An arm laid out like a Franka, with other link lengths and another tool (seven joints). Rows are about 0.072 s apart.
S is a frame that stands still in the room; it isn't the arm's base.
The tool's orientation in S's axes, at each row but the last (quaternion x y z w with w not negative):
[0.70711 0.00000 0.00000 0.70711]
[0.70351 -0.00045 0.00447 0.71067]
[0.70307 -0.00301 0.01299 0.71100]
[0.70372 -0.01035 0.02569 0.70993]
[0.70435 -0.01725 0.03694 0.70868]
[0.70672 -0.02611 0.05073 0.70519]
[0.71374 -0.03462 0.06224 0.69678]
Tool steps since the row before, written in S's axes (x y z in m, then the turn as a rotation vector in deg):
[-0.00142 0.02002 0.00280 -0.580 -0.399 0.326]
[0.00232 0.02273 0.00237 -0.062 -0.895 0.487]
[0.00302 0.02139 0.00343 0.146 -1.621 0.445]
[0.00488 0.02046 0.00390 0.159 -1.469 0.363]
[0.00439 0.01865 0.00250 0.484 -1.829 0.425]
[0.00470 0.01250 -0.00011 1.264 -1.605 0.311]
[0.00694 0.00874 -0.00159 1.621 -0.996 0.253]
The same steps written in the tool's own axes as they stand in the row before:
[-0.00142 0.00280 -0.02002 -0.580 0.326 0.399]
[0.00247 0.00258 -0.02269 -0.064 0.478 0.900]
[0.00340 0.00360 -0.02131 0.133 0.424 1.628]
[0.00552 0.00381 -0.02031 0.145 0.342 1.475]
[0.00509 0.00225 -0.01850 0.464 0.377 1.845]
[0.00509 -0.00067 -0.01233 1.234 0.179 1.648]
[0.00698 -0.00275 -0.00842 1.602 0.056 1.055]

